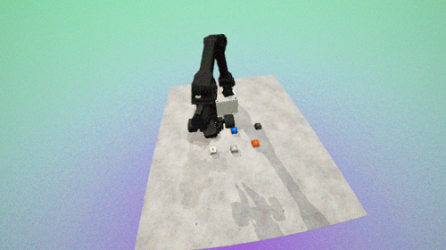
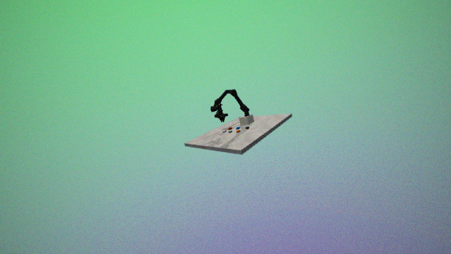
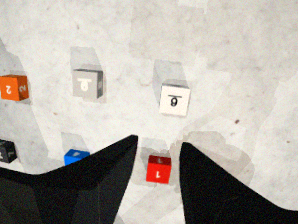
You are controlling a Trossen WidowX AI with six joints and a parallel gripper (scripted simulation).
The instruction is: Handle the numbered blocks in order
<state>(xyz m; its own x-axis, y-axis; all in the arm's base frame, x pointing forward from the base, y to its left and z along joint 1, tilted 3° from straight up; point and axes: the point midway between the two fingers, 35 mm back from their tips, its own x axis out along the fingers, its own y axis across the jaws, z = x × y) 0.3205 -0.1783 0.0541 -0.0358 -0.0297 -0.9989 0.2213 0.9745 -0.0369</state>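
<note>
Now: the black block 7 cm behind my gripper tip, 27 cm to the left of it and 12 cm below it. From my gripper tip the other things lie so: white block (1 cm to the right, 12 cm below); grey block (3 cm ahead, 9 cm to the left, 12 cm below); red block (10 cm behind, 1 cm to the left, 12 cm below).
</note>
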